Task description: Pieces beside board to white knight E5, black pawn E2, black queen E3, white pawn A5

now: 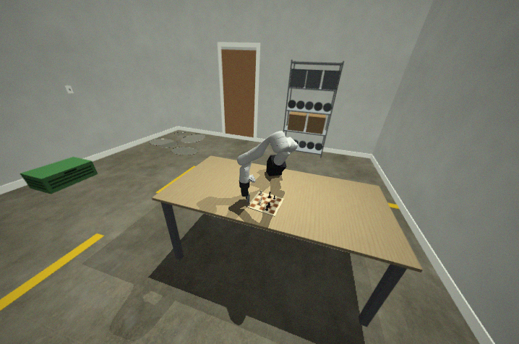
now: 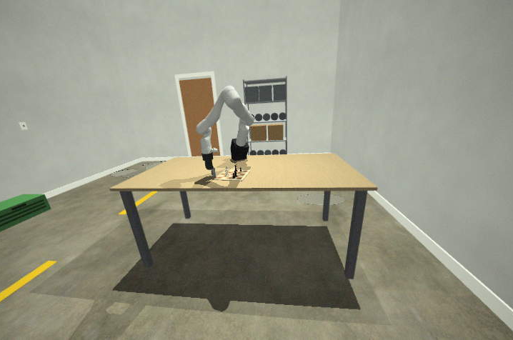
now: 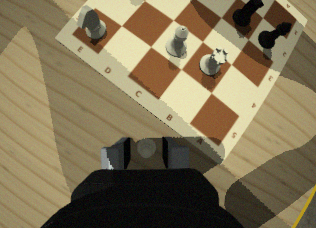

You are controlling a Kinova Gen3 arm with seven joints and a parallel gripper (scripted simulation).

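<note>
Right now my hand is 10 mm above the white pawn. Also, from my hand: black pawn: 150 mm behind, 150 mm to the left; chessboard: 60 mm behind, 130 mm to the left, 20 mm below; black queen: 140 mm behind, 110 mm to the left, 10 mm above.
</note>
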